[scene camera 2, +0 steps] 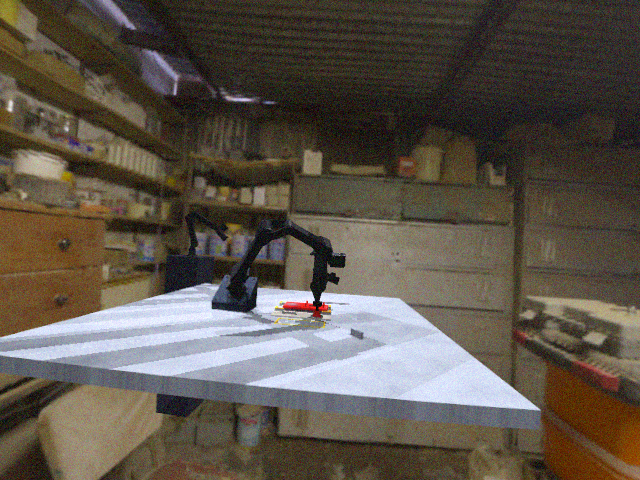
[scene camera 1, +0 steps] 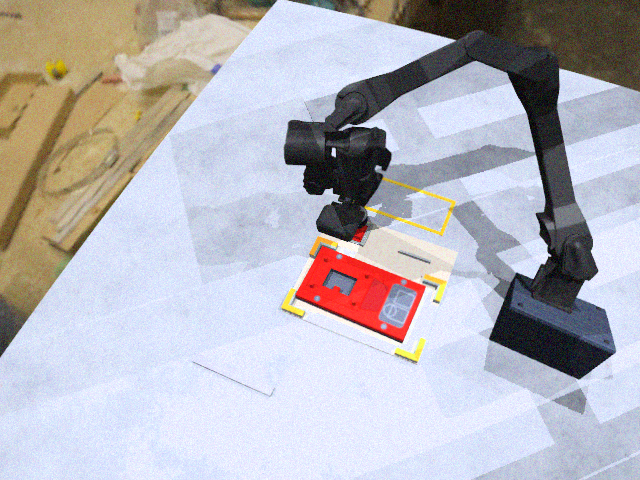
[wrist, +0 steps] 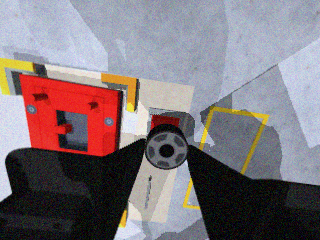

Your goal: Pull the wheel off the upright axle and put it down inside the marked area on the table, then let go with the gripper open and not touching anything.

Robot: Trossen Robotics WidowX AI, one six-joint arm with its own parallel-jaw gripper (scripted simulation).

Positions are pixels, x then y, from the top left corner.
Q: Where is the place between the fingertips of the gripper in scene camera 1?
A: At 356, 216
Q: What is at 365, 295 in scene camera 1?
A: A red plate.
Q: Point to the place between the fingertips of the gripper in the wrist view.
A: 166, 146
